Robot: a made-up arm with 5 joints.
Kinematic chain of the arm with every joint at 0, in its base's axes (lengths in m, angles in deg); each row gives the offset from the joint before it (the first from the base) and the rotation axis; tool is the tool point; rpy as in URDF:
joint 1: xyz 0 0 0.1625 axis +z
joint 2: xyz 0 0 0 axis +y
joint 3: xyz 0.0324 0 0.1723 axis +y
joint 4: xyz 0.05 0 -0.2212 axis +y
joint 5: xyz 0.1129 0 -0.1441 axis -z
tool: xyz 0 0 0 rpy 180 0 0
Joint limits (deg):
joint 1: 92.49..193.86
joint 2: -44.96..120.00
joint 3: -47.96..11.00
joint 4: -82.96..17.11
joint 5: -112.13..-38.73
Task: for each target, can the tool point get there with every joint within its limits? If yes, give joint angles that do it. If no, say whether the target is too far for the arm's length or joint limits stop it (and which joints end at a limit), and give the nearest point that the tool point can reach.
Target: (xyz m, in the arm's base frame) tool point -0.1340 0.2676 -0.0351
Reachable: yes | joints 116.60 30.39 -26.46 -20.58 -75.07
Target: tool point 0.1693 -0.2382 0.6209
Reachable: no: joint limits stop it (at a limit: joint 1, joint 2, joint 3, joint 4) | nearest point -0.0168 -0.0041 0.5204 | short by 0.315 m
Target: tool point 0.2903 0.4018 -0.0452
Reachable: no: joint limits stop it (at a limit: joint 1, joint 3) | nearest point -0.0161 0.3712 -0.0360 | short by 0.308 m
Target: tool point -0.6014 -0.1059 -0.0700
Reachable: no: too far | nearest point -0.3877 -0.0683 0.0126 | short by 0.232 m
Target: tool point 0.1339 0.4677 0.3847
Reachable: no: joint limits stop it (at a limit: joint 1, joint 3) | nearest point -0.0165 0.3792 0.3453 | short by 0.179 m
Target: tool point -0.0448 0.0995 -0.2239
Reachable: yes | joints 114.23 76.67 -43.17 0.09 -64.18
